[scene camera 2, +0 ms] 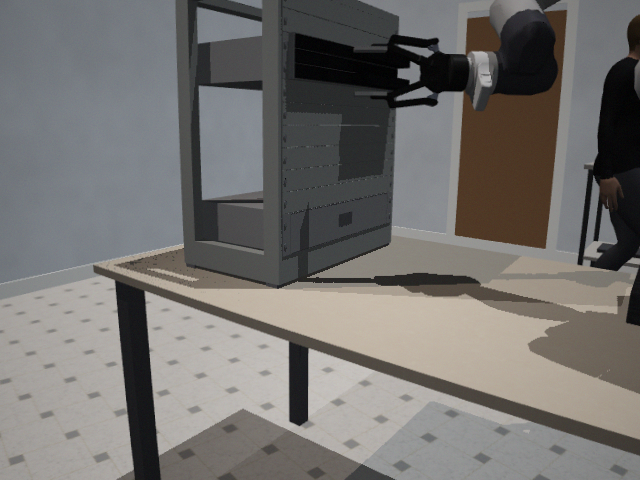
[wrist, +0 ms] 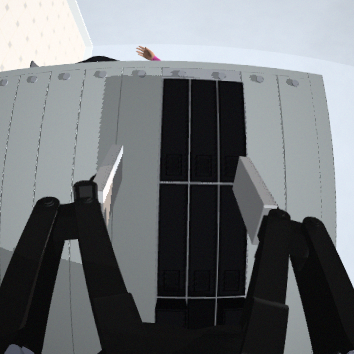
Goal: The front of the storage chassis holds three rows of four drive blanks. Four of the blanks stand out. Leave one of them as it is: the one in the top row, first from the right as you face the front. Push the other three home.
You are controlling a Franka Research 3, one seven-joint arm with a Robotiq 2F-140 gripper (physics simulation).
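Note:
The storage chassis shows its black front of drive blanks (scene camera 2: pixel 323 56) (wrist: pixel 203 125), high in the grey rack. Blanks stand out at its right end: an upper one (scene camera 2: pixel 401 61) and a lower one (scene camera 2: pixel 400 82). The wrist view is turned sideways, with the top row at the right. There, an outer-row blank (wrist: pixel 171 311) and the opposite outer-row blank (wrist: pixel 232 311) look raised at the bottom edge. The last column is hidden behind the gripper body. My gripper (scene camera 2: pixel 356 72) (wrist: pixel 179 167) is partly open and empty, its fingers above and below the black front.
The grey rack (scene camera 2: pixel 271 155) (wrist: pixel 135 175) stands on the wooden table (scene camera 2: pixel 387 325). Grey panels with screws lie above and below the chassis. A person in black (scene camera 2: pixel 617 118) stands at the far right near a brown door (scene camera 2: pixel 509 155). A hand (wrist: pixel 145 52) shows beyond the rack.

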